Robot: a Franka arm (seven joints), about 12 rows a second.
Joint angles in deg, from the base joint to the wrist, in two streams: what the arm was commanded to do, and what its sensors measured. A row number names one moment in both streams.
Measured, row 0:
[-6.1 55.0 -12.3 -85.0 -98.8 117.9 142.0]
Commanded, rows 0 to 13:
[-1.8 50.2 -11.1 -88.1 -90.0 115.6 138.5]
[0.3 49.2 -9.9 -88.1 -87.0 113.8 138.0]
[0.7 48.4 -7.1 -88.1 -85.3 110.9 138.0]
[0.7 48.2 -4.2 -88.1 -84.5 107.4 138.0]
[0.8 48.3 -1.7 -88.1 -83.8 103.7 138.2]
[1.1 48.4 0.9 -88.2 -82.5 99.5 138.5]
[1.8 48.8 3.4 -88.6 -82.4 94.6 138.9]
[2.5 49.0 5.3 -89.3 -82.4 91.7 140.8]
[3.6 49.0 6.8 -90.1 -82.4 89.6 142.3]
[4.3 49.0 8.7 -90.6 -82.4 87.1 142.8]
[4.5 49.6 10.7 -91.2 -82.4 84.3 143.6]
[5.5 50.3 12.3 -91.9 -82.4 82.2 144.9]
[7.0 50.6 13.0 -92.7 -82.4 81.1 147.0]
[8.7 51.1 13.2 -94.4 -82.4 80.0 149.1]
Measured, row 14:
[6.1 51.0 13.1 -91.8 -83.4 82.6 144.7]
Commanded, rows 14 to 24:
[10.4 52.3 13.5 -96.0 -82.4 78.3 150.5]
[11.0 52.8 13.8 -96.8 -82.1 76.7 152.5]
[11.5 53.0 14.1 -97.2 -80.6 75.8 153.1]
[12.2 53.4 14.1 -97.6 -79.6 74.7 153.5]
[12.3 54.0 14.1 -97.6 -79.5 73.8 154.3]
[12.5 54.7 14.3 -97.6 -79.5 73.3 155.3]
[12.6 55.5 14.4 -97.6 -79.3 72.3 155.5]
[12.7 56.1 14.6 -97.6 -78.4 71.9 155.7]
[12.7 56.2 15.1 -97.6 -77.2 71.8 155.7]
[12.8 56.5 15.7 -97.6 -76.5 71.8 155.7]
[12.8 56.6 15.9 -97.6 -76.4 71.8 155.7]
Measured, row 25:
[12.4 56.8 15.3 -97.6 -78.2 73.4 154.2]
